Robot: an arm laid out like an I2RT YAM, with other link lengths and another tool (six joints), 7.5 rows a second.
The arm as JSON. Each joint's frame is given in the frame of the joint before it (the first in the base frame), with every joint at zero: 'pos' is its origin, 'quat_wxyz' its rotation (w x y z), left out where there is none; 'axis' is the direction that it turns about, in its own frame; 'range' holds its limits. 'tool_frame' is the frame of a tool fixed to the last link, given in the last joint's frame.
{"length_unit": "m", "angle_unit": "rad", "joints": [
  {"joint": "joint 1", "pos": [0.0, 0.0, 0.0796], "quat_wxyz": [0.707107, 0.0, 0.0, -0.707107], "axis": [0.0, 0.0, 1.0], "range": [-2.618, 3.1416]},
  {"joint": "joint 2", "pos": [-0.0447, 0.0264, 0.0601], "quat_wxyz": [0.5, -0.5, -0.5, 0.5], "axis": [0.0, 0.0, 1.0], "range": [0.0, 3.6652]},
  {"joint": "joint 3", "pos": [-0.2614, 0.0, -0.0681], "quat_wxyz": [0.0, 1.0, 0.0, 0.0], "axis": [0.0, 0.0, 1.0], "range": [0.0, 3.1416]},
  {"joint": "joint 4", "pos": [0.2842, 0.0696, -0.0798], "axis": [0.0, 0.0, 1.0], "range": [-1.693, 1.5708]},
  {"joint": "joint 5", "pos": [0.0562, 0.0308, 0.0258], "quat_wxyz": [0.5, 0.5, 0.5, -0.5], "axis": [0.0, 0.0, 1.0], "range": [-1.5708, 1.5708]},
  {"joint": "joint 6", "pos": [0.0, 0.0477, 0.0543], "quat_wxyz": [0.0, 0.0, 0.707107, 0.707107], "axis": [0.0, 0.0, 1.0], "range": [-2.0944, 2.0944]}
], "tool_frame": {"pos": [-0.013, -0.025, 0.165], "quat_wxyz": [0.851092, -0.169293, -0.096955, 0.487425]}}
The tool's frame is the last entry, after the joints.
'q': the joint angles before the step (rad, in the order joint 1, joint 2, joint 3, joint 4, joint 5, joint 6). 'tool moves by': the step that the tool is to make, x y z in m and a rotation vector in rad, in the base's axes. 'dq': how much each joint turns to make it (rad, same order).
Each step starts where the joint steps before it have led.
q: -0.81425 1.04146 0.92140 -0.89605 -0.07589 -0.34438
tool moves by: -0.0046 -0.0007 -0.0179 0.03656 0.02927 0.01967
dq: -0.03444 0.02982 -0.02421 0.00316 -0.02991 -0.04537
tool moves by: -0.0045 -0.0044 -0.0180 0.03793 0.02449 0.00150
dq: -0.03681 0.04143 -0.02012 0.01310 -0.02288 -0.03148
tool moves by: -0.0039 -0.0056 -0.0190 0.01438 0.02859 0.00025
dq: -0.01977 0.03857 -0.02817 0.03460 0.00354 -0.02398
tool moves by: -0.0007 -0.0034 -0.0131 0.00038 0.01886 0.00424
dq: -0.00178 0.02752 -0.02062 0.03484 0.01092 -0.01150
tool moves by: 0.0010 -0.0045 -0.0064 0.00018 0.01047 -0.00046
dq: -0.00193 0.02774 0.00001 0.02064 0.00690 -0.00460
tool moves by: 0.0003 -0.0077 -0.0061 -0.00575 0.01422 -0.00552
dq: -0.00526 0.03318 0.00552 0.02294 0.01369 -0.00555
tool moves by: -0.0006 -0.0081 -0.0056 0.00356 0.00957 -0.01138
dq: -0.01398 0.03488 0.00933 0.01652 0.00405 -0.00452
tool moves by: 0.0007 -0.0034 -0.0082 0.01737 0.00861 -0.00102
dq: -0.00840 0.03821 0.00563 0.01298 -0.00592 -0.00561
